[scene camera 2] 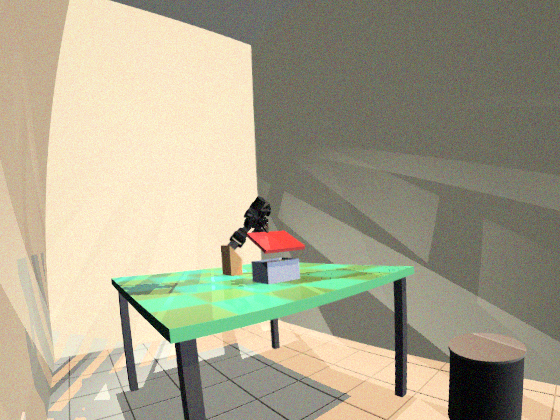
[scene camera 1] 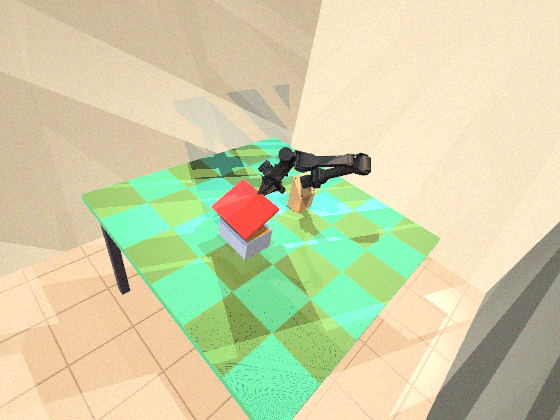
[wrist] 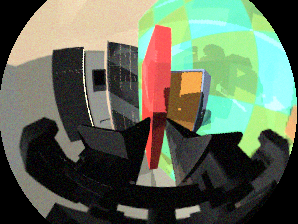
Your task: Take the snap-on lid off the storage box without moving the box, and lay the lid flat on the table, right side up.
Path:
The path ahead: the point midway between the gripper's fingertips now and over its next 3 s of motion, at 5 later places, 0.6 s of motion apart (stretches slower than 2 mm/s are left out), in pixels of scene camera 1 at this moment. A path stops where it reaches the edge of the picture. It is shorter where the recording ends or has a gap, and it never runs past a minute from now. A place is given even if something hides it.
The gripper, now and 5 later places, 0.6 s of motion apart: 259, 195; 262, 197; 269, 202; 275, 206; 282, 211; 288, 215

